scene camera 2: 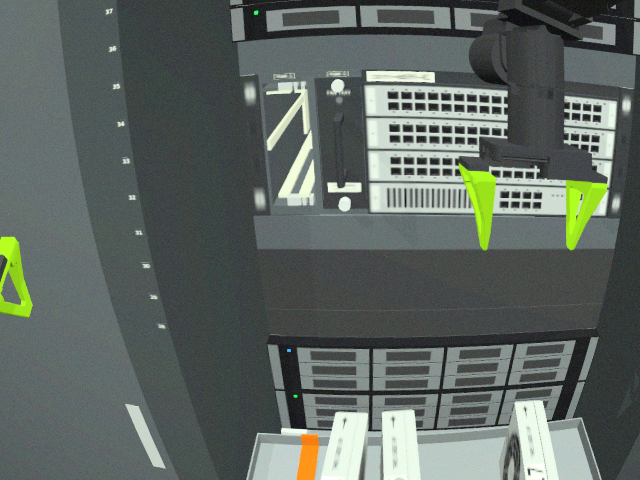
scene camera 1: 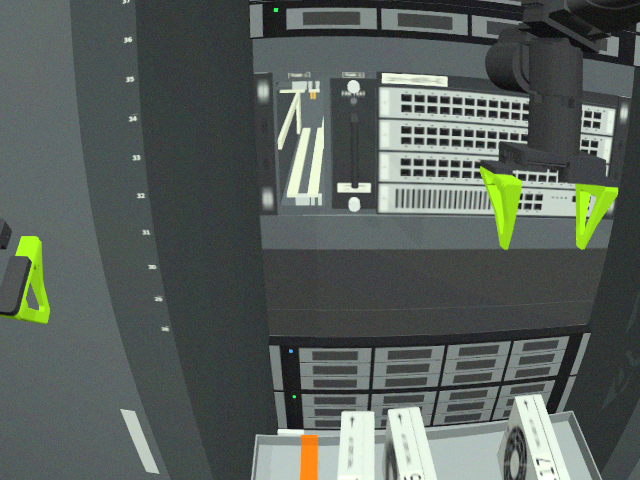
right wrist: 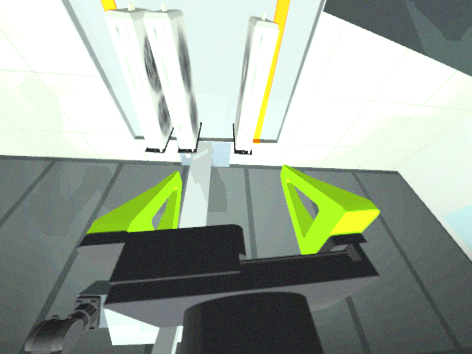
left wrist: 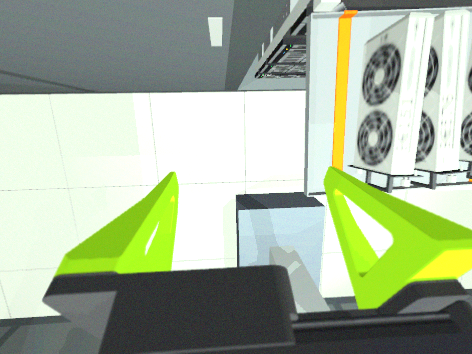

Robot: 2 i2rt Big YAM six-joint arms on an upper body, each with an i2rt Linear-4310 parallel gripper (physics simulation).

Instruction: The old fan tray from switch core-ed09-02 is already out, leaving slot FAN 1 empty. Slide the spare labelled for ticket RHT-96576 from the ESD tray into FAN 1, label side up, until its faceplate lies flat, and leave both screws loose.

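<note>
Three white fan-tray spares stand on edge in the ESD tray [scene camera 1: 465,454] [scene camera 2: 460,454] [left wrist: 324,75] [right wrist: 215,100]: a left one [scene camera 1: 355,444] [scene camera 2: 345,444] [left wrist: 407,95] [right wrist: 137,75], a middle one [scene camera 1: 408,439] [scene camera 2: 399,444] [left wrist: 447,95] [right wrist: 172,75] and a right one [scene camera 1: 535,439] [scene camera 2: 532,439] [right wrist: 256,75]. Their ticket labels are too blurred or cut off to read fully. Slot FAN 1 [scene camera 1: 298,160] [scene camera 2: 298,165] is open, showing pale rails. My right gripper [scene camera 1: 543,248] [scene camera 2: 527,249] [right wrist: 231,173] is open and empty above the tray, before the switch. My left gripper [left wrist: 252,176] is open and empty, left of the tray.
A dark fan tray [scene camera 1: 367,144] [scene camera 2: 355,144] with a handle fills the slot beside FAN 1. Switch line cards [scene camera 1: 439,136] [scene camera 2: 429,136] lie right of it, partly behind the right arm. Servers [scene camera 1: 408,369] [scene camera 2: 408,369] sit behind the ESD tray. An orange strip [scene camera 1: 309,457] [scene camera 2: 308,457] [left wrist: 341,90] crosses the tray's left side.
</note>
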